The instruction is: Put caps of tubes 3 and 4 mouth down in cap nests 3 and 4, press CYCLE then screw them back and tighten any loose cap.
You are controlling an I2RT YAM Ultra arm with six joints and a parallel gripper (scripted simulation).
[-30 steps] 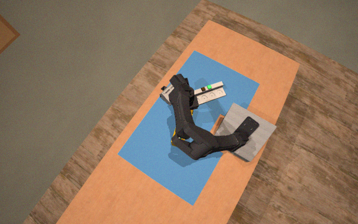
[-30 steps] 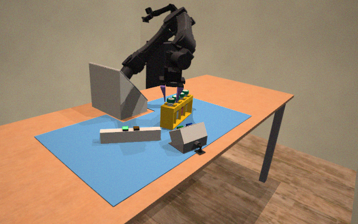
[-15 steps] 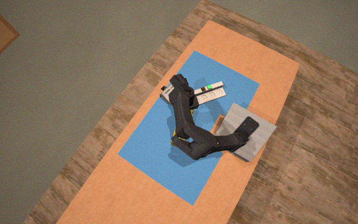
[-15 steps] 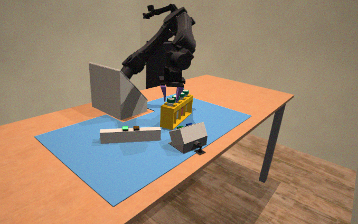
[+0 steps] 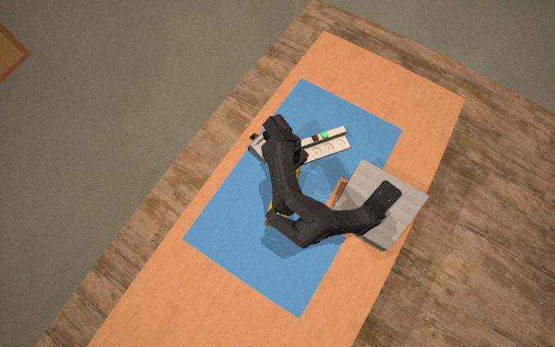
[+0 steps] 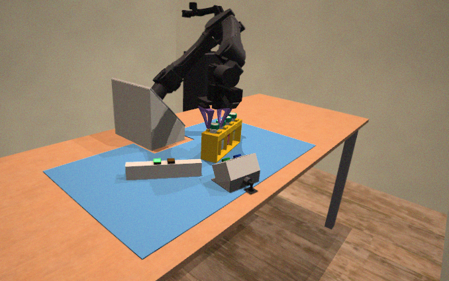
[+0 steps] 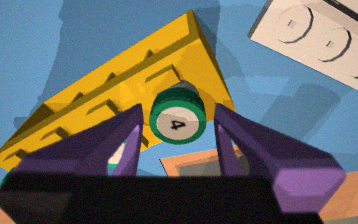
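Now: the cap 4 right at my hand. The rest, counted from my hand: cap 3: 50 mm to the left, 20 mm behind; then blue key: 140 mm ahead, 50 mm below, 30 mm to the right; then cap 2: 100 mm to the left, 40 mm behind.
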